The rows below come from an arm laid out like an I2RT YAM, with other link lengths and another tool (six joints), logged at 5 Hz.
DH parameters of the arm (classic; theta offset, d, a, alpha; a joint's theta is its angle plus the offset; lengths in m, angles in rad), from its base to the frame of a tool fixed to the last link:
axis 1: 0 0.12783 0.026 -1.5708
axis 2: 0 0 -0.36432 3.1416
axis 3: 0.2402 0 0.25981 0
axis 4: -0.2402 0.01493 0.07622 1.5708
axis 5: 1.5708 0.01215 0 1.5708
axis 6: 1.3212 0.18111 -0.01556 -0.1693
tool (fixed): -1.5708 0.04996 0 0
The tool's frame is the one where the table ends.
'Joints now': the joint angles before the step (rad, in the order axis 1, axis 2, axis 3, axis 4, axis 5, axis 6). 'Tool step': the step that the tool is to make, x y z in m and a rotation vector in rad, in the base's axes. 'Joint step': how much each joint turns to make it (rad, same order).
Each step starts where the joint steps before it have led.
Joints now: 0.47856 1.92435 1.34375 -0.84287 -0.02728 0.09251
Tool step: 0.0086 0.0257 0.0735 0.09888 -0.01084 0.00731
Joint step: -0.00001 -0.03167 0.22282 -0.19880 -0.08278 0.00724
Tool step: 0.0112 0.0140 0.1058 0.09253 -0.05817 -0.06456
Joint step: -0.00022 -0.01525 0.35185 -0.26293 -0.03734 0.07683
